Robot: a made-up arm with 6 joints.
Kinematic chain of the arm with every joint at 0, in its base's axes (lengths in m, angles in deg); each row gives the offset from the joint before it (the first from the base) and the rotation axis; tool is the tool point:
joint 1: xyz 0 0 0.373 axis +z
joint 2: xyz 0 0 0 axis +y
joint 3: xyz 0 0 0.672 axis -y
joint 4: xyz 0 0 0 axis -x
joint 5: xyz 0.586 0 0 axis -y
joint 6: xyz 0 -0.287 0 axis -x
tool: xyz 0 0 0
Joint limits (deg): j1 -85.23..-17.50 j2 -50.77..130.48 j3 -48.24..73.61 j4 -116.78..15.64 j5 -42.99..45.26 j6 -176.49..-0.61
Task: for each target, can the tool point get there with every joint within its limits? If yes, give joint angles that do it. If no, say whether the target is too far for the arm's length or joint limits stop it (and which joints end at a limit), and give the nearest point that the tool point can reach.
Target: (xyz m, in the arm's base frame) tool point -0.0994 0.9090 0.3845
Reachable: no: joint limits stop it (at a limit: joint 2, joint 3, joint 4) | nearest point -0.0166 0.1514 0.1798 | short by 0.789 m
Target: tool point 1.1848 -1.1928 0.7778
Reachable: no: too far | nearest point 0.8833 -0.8893 0.6748 | short by 0.440 m
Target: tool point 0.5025 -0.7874 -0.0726
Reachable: yes | joints -49.87 78.28 36.85 -64.56 29.76 -106.46
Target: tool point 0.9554 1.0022 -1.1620
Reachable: no: too far | nearest point 0.5809 -0.0476 -0.7003 | short by 1.206 m
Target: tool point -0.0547 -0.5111 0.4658
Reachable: yes | joints -69.15 16.93 -31.60 -35.72 10.40 -95.50
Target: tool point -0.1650 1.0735 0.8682
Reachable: no: joint limits stop it (at a limit: joint 1, joint 2, joint 3, joint 4) | nearest point -0.3515 0.8891 1.2379 | short by 0.453 m
